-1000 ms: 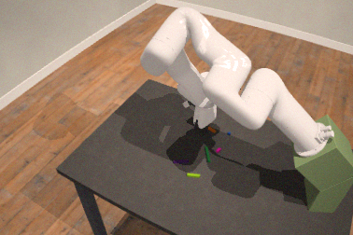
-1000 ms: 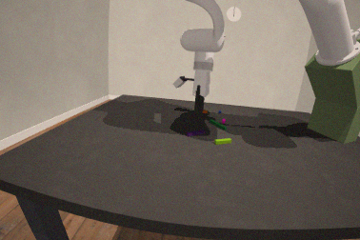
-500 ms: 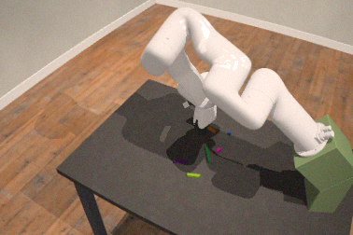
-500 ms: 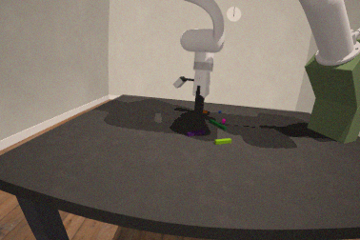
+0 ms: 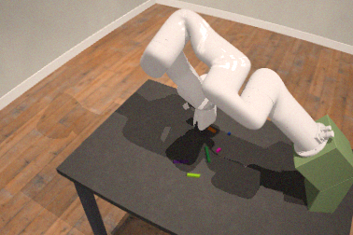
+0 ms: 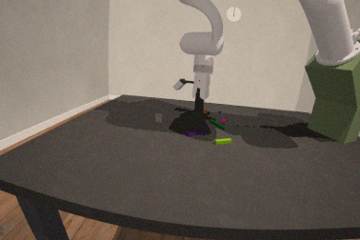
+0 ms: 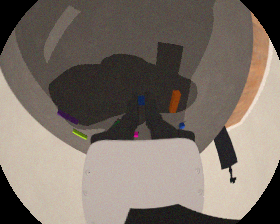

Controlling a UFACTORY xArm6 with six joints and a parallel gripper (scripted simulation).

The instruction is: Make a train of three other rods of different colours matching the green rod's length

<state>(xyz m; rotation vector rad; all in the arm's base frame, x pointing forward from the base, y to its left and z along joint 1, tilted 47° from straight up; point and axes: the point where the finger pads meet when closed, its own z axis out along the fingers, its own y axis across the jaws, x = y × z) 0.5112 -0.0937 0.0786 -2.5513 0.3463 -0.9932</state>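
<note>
The orange rod lies 10 mm behind my hand, 50 mm to the right of it and 20 mm below it. From my hand the other things lie so: purple rod: 20 mm behind, 180 mm to the left, 20 mm below; green rod: 80 mm behind, 80 mm to the left, 20 mm below; magenta rod: 100 mm behind, 40 mm to the left, 20 mm below.
</note>
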